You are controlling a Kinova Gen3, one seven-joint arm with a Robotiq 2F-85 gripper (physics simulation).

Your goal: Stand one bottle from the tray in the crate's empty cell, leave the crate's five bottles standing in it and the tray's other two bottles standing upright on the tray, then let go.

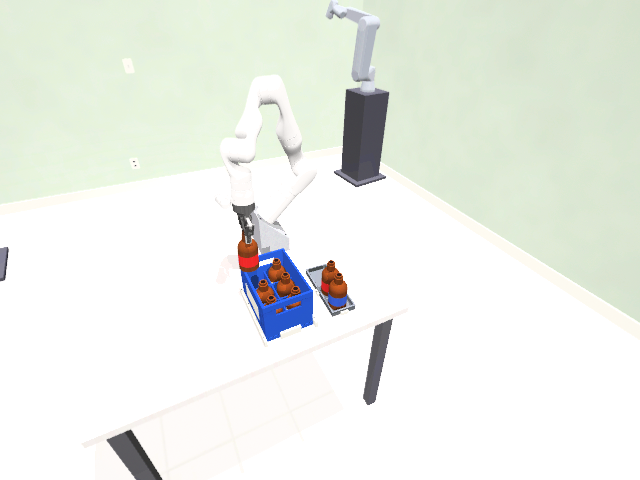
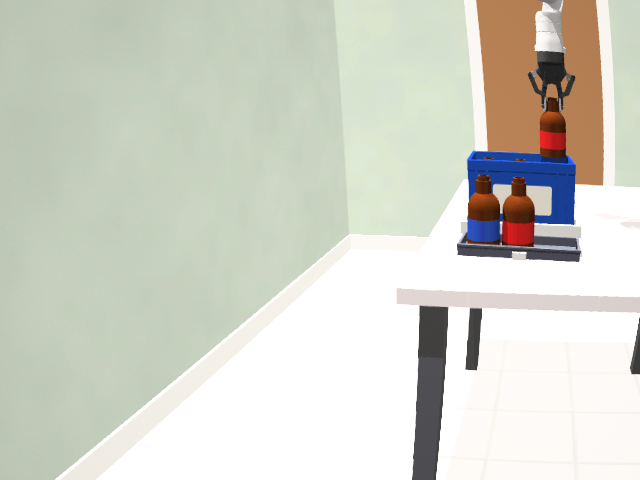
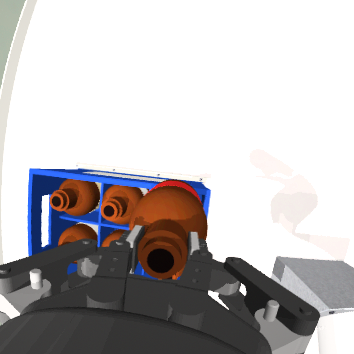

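Note:
My gripper is shut on the neck of a brown bottle with a red label. The bottle hangs upright, its base near the height of the rim of the blue crate, at the crate's end nearest the arm's base. It partly hides the empty corner cell; exact alignment is unclear. Five brown bottles stand in the crate, among them one beside the empty cell. On the grey tray, a red-labelled bottle and a blue-labelled bottle stand upright.
The tray stands beside the crate on the white table. The crate's rim and inner dividers surround the cells. The arm's grey base is close behind the crate. Another arm on a dark pedestal stands far back.

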